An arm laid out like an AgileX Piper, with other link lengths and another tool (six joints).
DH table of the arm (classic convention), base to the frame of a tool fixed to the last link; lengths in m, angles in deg. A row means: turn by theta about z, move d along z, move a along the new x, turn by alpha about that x. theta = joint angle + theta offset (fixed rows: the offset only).
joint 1: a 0, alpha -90, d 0.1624, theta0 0
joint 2: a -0.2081, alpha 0, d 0, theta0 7.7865
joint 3: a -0.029, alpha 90, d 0, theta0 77.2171
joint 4: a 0, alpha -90, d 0.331, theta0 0
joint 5: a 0, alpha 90, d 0, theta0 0
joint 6: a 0.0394, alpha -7, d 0.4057, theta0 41.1
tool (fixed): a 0, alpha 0, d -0.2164, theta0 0
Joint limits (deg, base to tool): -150..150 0..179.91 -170..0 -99.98..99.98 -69.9..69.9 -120..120
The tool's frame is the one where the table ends.
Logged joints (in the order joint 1, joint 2, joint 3, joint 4, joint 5, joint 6), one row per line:
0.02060, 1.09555, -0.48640, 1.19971, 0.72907, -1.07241
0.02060, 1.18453, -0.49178, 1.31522, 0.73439, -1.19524
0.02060, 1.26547, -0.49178, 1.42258, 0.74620, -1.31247
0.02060, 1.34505, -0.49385, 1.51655, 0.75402, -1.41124
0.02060, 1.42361, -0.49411, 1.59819, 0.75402, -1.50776
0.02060, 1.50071, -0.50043, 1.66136, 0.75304, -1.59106
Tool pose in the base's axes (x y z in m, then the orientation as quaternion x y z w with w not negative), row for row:
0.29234, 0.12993, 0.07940, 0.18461, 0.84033, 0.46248, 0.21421
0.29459, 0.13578, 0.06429, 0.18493, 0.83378, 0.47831, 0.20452
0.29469, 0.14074, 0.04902, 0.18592, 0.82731, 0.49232, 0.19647
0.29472, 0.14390, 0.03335, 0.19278, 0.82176, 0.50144, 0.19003
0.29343, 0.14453, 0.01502, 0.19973, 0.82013, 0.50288, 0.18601
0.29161, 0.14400, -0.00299, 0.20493, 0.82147, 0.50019, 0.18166
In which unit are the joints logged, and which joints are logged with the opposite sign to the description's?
The joints are logged in radians. Opposite sign: none.
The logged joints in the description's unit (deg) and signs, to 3 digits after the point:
1.180, 62.770, -27.869, 68.738, 41.773, -61.445
1.180, 67.869, -28.177, 75.357, 42.077, -68.482
1.180, 72.506, -28.177, 81.508, 42.754, -75.199
1.180, 77.066, -28.296, 86.892, 43.202, -80.858
1.180, 81.567, -28.310, 91.570, 43.202, -86.388
1.180, 85.984, -28.673, 95.189, 43.146, -91.161

